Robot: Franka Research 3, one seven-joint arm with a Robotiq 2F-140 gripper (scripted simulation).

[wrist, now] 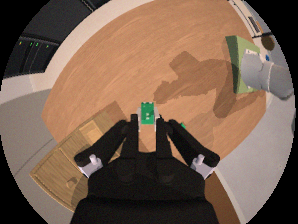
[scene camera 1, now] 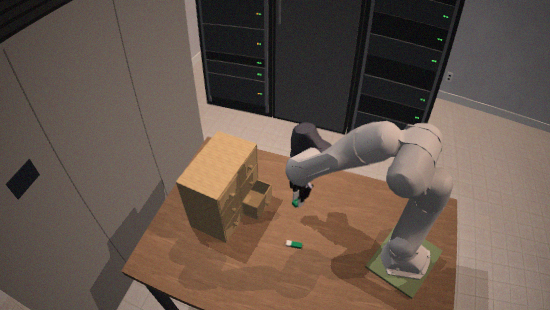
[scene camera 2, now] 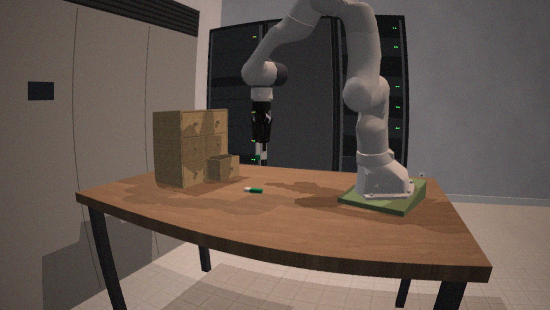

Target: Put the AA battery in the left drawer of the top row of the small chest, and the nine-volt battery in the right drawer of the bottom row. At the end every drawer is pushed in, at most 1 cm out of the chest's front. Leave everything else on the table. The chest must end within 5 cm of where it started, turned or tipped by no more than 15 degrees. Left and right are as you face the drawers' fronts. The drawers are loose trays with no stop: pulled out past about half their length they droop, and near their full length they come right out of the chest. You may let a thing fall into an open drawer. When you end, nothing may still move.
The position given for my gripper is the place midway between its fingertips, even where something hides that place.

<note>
I see my gripper (scene camera 2: 261,158), a small wooden chest (scene camera 1: 200,186), a drawer (scene camera 1: 261,192) and a drawer (wrist: 56,175).
The small wooden chest also shows in scene camera 2 (scene camera 2: 167,125). My gripper is seen too in the wrist view (wrist: 147,112).
</note>
